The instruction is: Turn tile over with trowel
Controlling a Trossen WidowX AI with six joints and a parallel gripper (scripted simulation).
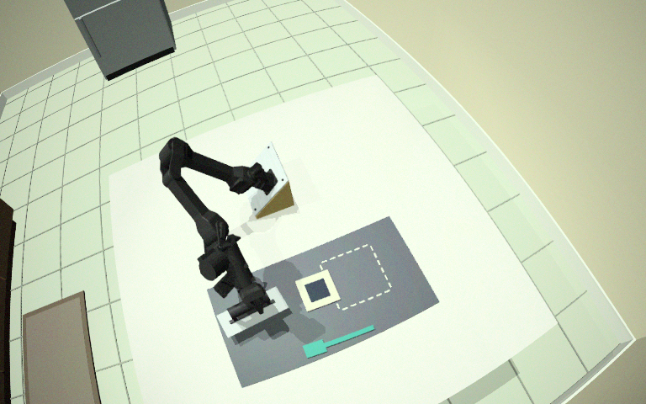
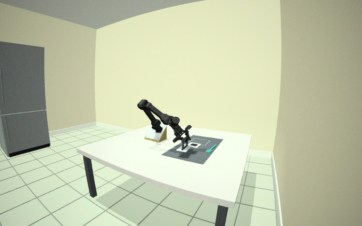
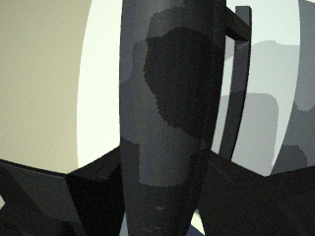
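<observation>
Right now my gripper tip is 18 cm to the right of the tile, 9 cm above it and 2 cm past it. Round my gripper tip: grey mat (17 cm to the left, 11 cm below, 1 cm ahead); teal flat tool (15 cm ahead, 14 cm to the left, 9 cm below).
</observation>
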